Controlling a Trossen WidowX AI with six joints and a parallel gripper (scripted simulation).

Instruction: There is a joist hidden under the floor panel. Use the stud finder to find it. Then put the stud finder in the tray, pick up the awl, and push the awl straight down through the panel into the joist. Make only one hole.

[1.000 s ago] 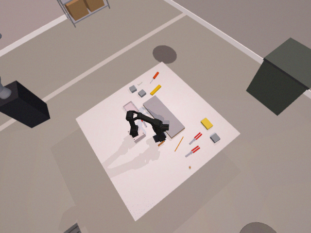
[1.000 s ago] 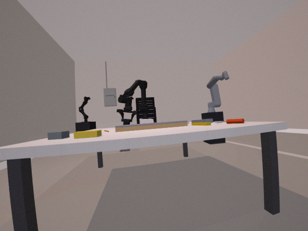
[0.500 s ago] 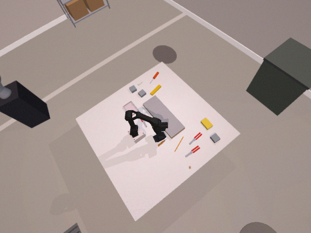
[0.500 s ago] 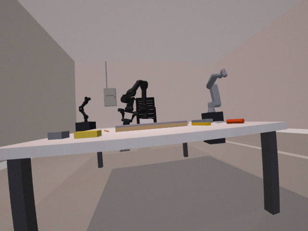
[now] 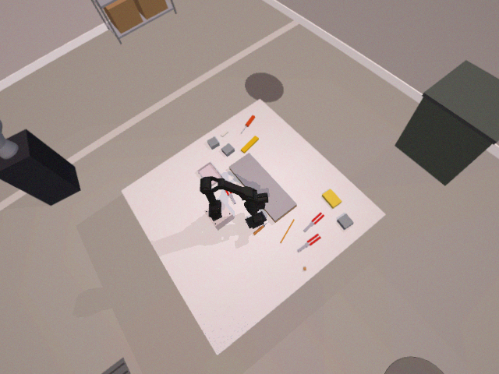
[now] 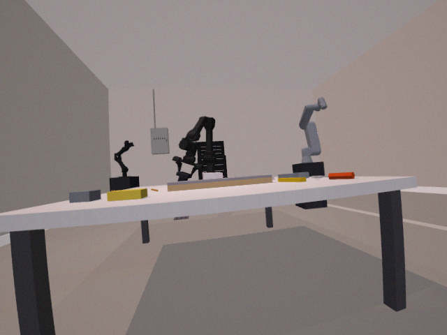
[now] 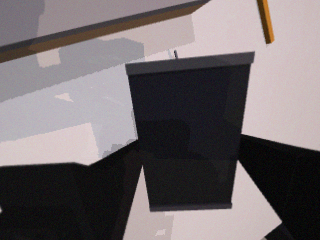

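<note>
The square light is 3 cm ahead of my gripper tip, 2 cm to the right of it and 4 cm below it. From my gripper tip the other things lie so: orange pencil 14 cm ahead, 14 cm to the right, 7 cm below; then stud finder 2 cm ahead, 1 cm to the right, 2 cm below; then awl 2 cm ahead, 4 cm to the right, 6 cm below.
</note>
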